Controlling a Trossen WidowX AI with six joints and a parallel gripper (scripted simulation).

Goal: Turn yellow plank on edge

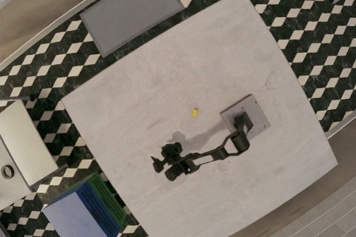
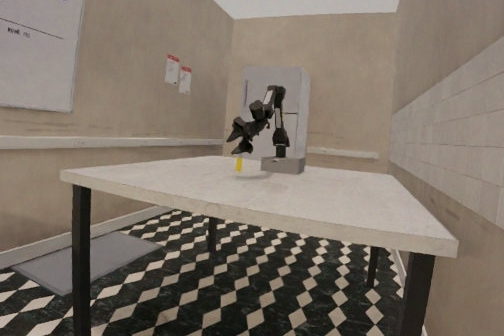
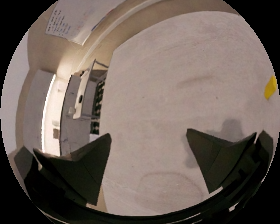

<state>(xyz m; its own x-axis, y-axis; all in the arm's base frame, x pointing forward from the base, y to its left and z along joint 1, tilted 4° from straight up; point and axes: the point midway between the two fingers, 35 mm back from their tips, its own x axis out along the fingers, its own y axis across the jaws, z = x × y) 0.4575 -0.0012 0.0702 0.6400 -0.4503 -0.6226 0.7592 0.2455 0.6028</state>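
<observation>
Right now my hand is 24 cm past the yellow plank, 13 cm to the left of it and 12 cm above it.
</observation>
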